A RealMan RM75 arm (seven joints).
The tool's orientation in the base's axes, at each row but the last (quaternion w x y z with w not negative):
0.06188 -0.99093 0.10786 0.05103
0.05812 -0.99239 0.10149 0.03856
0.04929 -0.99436 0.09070 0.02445
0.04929 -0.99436 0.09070 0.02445
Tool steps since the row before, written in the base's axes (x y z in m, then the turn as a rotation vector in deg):
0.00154 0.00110 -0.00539 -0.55 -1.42 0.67
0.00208 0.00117 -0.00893 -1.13 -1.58 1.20
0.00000 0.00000 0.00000 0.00 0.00 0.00
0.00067 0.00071 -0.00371 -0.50 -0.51 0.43
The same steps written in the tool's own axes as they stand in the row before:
0.00189 -0.00080 0.00533 -0.32 1.42 -0.80
0.00259 -0.00061 0.00885 -0.90 1.64 -1.31
0.00000 0.00000 0.00000 0.00 0.00 0.00
0.00075 -0.00047 0.00373 -0.43 0.55 -0.46

